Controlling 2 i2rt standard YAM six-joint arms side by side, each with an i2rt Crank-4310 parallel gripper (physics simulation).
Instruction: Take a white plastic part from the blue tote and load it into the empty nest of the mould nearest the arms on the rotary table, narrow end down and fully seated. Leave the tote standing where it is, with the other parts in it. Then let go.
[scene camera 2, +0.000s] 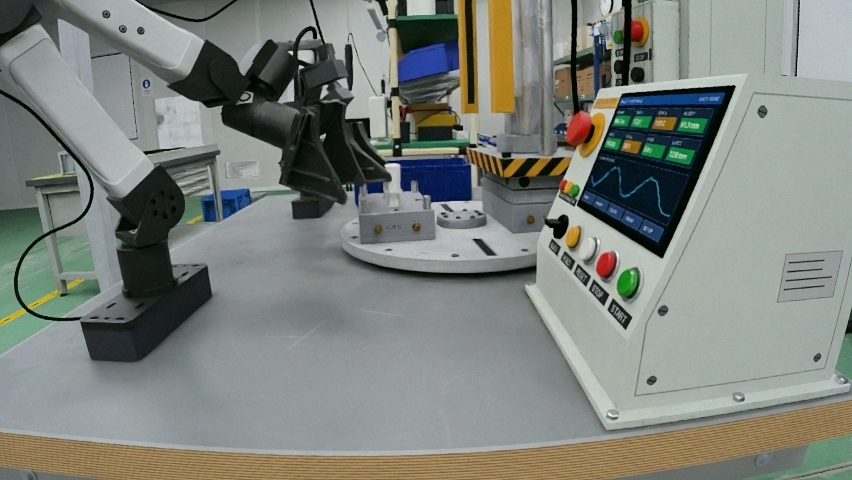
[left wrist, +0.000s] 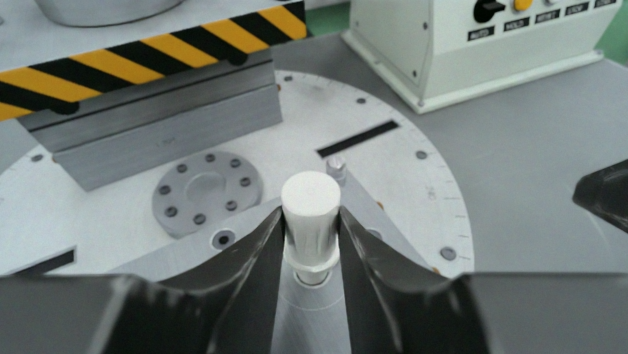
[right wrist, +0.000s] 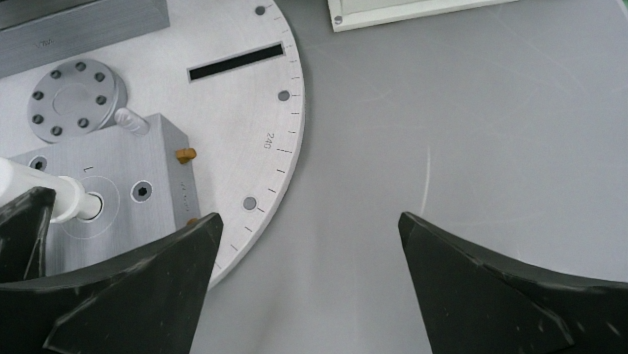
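Pixels of known places: left gripper, fingertip midpoint: (scene camera 2: 395, 176) (left wrist: 311, 210) (right wrist: 25, 182); right gripper, fingertip midpoint: (scene camera 2: 356, 191) (right wrist: 311, 216); left arm's base, link origin: (scene camera 2: 313, 198); right arm's base, link origin: (scene camera 2: 152, 296).
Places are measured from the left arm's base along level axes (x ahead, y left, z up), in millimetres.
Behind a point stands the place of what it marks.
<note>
The white plastic part (scene camera 2: 393, 181) @[x 238, y -410, z 90 mm] (left wrist: 310, 192) @[x 237, y -399, z 117 mm] (right wrist: 62, 192) @[x 236, y -410, z 84 mm] is upright over the near mould (scene camera 2: 396, 225) @[x 243, y -456, z 27 mm] (left wrist: 312, 327) @[x 207, y -385, z 47 mm] (right wrist: 125, 160) @[x 267, y -422, z 47 mm], narrow end down. Its narrow tip is at the mouth of the nest hole, and the collar is above the mould face. My left gripper (left wrist: 311, 210) @[x 240, y -400, z 98 mm] is shut on the part's upper body. My right gripper (right wrist: 311, 216) @[x 198, y -558, z 99 mm] is open and empty, beside the mould, over the grey table. The blue tote (scene camera 2: 438, 178) @[x 323, y 19, z 34 mm] stands behind the rotary table in the scene view, and its contents do not show.
The rotary table (scene camera 2: 417, 253) @[x 276, y -522, z -1 mm] (left wrist: 425, 200) @[x 281, y -513, z -1 mm] (right wrist: 240, 117) @[x 314, y -498, z -1 mm] carries the mould. A press with a striped guard (scene camera 2: 518, 163) @[x 436, y -454, z 119 mm] (left wrist: 150, 60) @[x 394, y -336, z 112 mm] stands beyond its hub. The control box (scene camera 2: 739, 238) @[x 517, y -887, z 111 mm] (left wrist: 480, 60) @[x 432, y -685, z 14 mm] is at the right. The left gripper's finger shows close beside my right gripper in the right wrist view.
</note>
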